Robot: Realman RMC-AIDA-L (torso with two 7-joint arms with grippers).
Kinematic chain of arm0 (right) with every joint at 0, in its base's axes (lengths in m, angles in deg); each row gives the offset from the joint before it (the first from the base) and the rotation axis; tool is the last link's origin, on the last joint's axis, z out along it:
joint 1: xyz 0 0 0.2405 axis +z
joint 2: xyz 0 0 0 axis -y
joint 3: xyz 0 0 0.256 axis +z
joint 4: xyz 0 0 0 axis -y
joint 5: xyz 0 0 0.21 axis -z
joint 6: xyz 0 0 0 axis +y
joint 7: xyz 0 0 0.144 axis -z
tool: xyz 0 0 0
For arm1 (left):
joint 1: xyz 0 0 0.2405 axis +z
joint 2: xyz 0 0 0 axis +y
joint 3: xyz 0 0 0.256 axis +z
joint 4: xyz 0 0 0 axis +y
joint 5: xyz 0 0 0.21 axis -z
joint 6: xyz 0 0 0 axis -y
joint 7: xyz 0 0 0.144 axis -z
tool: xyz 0 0 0
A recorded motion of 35 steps. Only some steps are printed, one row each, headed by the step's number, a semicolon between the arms.
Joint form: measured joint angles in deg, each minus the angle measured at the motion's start. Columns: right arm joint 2, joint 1, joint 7, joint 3, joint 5, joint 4, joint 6; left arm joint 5, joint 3, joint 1, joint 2, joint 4, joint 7, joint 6.
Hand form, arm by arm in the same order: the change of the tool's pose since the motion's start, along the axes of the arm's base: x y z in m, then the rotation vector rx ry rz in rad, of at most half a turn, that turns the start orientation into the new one. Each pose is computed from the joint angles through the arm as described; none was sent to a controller.
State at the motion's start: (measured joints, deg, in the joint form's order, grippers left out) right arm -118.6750 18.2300 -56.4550 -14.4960 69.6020 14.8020 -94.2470; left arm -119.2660 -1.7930 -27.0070 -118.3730 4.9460 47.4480 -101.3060
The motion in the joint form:
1: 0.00 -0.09 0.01 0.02 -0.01 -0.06 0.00; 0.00 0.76 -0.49 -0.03 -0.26 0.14 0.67
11: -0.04 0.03 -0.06 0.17 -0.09 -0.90 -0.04; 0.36 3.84 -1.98 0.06 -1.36 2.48 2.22
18: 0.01 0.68 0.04 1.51 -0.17 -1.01 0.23; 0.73 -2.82 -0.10 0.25 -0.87 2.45 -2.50
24: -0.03 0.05 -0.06 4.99 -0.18 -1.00 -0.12; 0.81 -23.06 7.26 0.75 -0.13 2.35 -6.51
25: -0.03 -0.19 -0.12 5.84 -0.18 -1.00 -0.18; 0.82 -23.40 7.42 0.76 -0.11 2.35 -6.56
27: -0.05 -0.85 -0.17 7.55 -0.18 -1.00 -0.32; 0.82 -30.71 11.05 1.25 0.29 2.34 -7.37
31: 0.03 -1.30 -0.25 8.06 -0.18 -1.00 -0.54; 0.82 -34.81 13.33 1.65 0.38 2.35 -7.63
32: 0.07 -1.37 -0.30 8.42 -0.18 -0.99 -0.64; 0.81 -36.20 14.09 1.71 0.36 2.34 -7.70
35: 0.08 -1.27 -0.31 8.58 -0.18 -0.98 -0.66; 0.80 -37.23 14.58 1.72 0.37 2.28 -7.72
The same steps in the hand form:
1: 0.0005 -0.0006 -0.0001 0.0001 0.0009 -0.0020; 0.0023 0.0019 -0.0031 -0.0156 0.0061 -0.0046
11: 0.0002 -0.0007 -0.0028 -0.0031 0.0168 -0.0039; 0.0102 0.0062 -0.0122 -0.0921 0.0026 -0.0170
18: 0.0000 0.0026 0.0004 0.0164 0.0234 -0.0092; 0.0038 0.0010 0.0095 0.0189 -0.0853 0.0029
24: 0.0077 -0.0041 0.0084 0.0684 0.0420 -0.0427; -0.0438 -0.0260 0.0597 0.3438 -0.2124 0.2239
25: 0.0100 -0.0064 0.0103 0.0809 0.0468 -0.0527; -0.0448 -0.0268 0.0606 0.3497 -0.2137 0.2285
27: 0.0154 -0.0122 0.0141 0.1065 0.0553 -0.0758; -0.0687 -0.0478 0.0800 0.4754 -0.2295 0.3312
31: 0.0180 -0.0157 0.0159 0.1153 0.0568 -0.0838; -0.0828 -0.0625 0.0912 0.5470 -0.2330 0.3938
32: 0.0187 -0.0165 0.0171 0.1211 0.0582 -0.0861; -0.0871 -0.0677 0.0944 0.5707 -0.2353 0.4149
35: 0.0185 -0.0161 0.0176 0.1236 0.0589 -0.0853; -0.0900 -0.0712 0.0965 0.5884 -0.2363 0.4301

